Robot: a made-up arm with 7 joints. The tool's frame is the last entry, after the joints. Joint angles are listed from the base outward.
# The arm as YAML. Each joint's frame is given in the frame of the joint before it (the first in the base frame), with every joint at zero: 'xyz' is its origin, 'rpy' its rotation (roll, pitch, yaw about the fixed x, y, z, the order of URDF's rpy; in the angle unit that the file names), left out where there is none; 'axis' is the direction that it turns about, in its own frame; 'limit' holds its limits. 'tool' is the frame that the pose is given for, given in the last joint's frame.
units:
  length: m
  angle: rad
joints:
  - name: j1
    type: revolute
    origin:
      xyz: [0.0, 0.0, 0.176]
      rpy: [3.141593, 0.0, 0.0]
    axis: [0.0, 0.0, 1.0]
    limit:
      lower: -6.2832
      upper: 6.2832
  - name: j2
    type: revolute
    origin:
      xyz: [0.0, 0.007, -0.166]
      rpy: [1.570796, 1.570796, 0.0]
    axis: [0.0, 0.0, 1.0]
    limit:
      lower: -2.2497
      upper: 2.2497
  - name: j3
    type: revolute
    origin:
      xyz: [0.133, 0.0, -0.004]
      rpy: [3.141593, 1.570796, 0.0]
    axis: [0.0, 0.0, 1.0]
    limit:
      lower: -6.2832
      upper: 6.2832
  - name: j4
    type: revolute
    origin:
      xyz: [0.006, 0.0, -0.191]
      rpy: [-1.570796, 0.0, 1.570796]
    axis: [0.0, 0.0, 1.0]
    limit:
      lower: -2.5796
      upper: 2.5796
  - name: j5
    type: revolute
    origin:
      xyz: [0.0, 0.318, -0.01]
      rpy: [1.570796, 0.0, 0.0]
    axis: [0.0, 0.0, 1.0]
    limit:
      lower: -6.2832
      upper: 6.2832
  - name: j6
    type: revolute
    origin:
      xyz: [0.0, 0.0, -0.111]
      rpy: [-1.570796, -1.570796, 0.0]
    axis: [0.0, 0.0, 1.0]
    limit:
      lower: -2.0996
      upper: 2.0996
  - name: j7
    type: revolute
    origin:
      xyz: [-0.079, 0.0, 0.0]
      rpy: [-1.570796, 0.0, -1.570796]
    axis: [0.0, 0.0, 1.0]
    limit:
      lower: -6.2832
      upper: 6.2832
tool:
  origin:
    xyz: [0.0, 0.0, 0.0]
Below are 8 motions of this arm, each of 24 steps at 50 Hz.
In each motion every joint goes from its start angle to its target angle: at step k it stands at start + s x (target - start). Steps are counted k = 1, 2, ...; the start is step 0. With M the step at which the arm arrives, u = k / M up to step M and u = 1 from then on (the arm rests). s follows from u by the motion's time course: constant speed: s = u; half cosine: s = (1 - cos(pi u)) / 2; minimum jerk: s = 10 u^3 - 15 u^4 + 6 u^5.
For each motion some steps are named. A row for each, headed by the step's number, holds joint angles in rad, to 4 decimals.
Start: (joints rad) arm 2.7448 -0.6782 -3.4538 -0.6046 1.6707 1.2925 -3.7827
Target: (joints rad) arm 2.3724 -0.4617 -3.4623 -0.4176 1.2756 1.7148 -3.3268
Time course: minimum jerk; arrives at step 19
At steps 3, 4, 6, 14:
3: 2.7334 -0.6716 -3.4541 -0.5989 1.6586 1.3054 -3.7687
4: 2.7201 -0.6638 -3.4544 -0.5922 1.6445 1.3205 -3.7525
6: 2.6761 -0.6382 -3.4554 -0.5701 1.5978 1.3705 -3.6985
14: 2.4163 -0.4872 -3.4613 -0.4396 1.3222 1.6650 -3.3805

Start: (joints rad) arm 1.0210 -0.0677 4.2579 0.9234 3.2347 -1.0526 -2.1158
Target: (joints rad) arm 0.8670 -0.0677 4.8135 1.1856 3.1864 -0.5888 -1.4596
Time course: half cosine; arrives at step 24
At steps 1, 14, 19, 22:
1: 1.0203 -0.0677 4.2603 0.9245 3.2345 -1.0506 -2.1130
14: 0.9241 -0.0677 4.6076 1.0884 3.2043 -0.7607 -1.7028
19: 0.8829 -0.0677 4.7561 1.1585 3.1914 -0.6367 -1.5274
22: 0.8696 -0.0677 4.8040 1.1811 3.1872 -0.5967 -1.4708

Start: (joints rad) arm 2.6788 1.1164 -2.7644 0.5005 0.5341 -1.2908 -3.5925
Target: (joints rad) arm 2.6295 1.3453 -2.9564 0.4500 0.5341 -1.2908 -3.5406
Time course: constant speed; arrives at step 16
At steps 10, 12, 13, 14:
10: 2.6480 1.2595 -2.8844 0.4689 0.5341 -1.2908 -3.5601
12: 2.6418 1.2881 -2.9084 0.4626 0.5341 -1.2908 -3.5536
13: 2.6387 1.3024 -2.9204 0.4595 0.5341 -1.2908 -3.5503
14: 2.6357 1.3167 -2.9324 0.4563 0.5341 -1.2908 -3.5471

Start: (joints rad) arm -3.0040 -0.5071 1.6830 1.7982 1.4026 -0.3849 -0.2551
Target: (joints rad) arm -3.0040 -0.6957 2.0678 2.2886 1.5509 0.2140 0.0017
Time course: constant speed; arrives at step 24
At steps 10, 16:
10: -3.0040 -0.5857 1.8433 2.0025 1.4644 -0.1354 -0.1481
16: -3.0040 -0.6328 1.9395 2.1251 1.5015 0.0144 -0.0839

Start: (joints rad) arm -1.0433 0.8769 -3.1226 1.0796 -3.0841 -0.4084 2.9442
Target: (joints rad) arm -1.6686 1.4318 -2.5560 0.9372 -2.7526 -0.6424 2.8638
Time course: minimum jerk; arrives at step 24
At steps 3, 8, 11, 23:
3: -1.0533 0.8858 -3.1135 1.0773 -3.0788 -0.4122 2.9429
8: -1.1745 0.9934 -3.0037 1.0497 -3.0145 -0.4575 2.9273
11: -1.3073 1.1112 -2.8834 1.0195 -2.9441 -0.5072 2.9103
23: -1.6682 1.4314 -2.5564 0.9373 -2.7528 -0.6422 2.8639

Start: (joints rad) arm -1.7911 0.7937 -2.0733 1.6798 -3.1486 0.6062 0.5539
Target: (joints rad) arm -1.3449 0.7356 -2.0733 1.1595 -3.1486 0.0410 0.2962
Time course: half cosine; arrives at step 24
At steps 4, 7, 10, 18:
4: -1.7612 0.7898 -2.0733 1.6449 -3.1486 0.5683 0.5366
7: -1.7038 0.7823 -2.0733 1.5780 -3.1486 0.4956 0.5035
10: -1.6257 0.7722 -2.0733 1.4870 -3.1486 0.3967 0.4584
18: -1.4102 0.7441 -2.0733 1.2357 -3.1486 0.1238 0.3339

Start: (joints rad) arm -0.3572 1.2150 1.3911 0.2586 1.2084 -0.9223 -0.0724
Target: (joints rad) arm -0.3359 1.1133 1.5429 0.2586 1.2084 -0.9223 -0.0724
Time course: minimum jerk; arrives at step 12
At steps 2, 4, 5, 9, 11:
2: -0.3564 1.2114 1.3965 0.2586 1.2084 -0.9223 -0.0724
4: -0.3527 1.1937 1.4230 0.2586 1.2084 -0.9223 -0.0724
5: -0.3498 1.1797 1.4437 0.2586 1.2084 -0.9223 -0.0724
9: -0.3381 1.1238 1.5272 0.2586 1.2084 -0.9223 -0.0724
11: -0.3360 1.1138 1.5421 0.2586 1.2084 -0.9223 -0.0724

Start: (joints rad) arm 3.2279 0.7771 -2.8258 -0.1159 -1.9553 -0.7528 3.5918
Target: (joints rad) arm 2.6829 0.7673 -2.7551 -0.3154 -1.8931 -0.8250 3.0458
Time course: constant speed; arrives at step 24
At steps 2, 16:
2: 3.1825 0.7763 -2.8199 -0.1325 -1.9501 -0.7588 3.5463
16: 2.8646 0.7706 -2.7787 -0.2489 -1.9138 -0.8009 3.2278

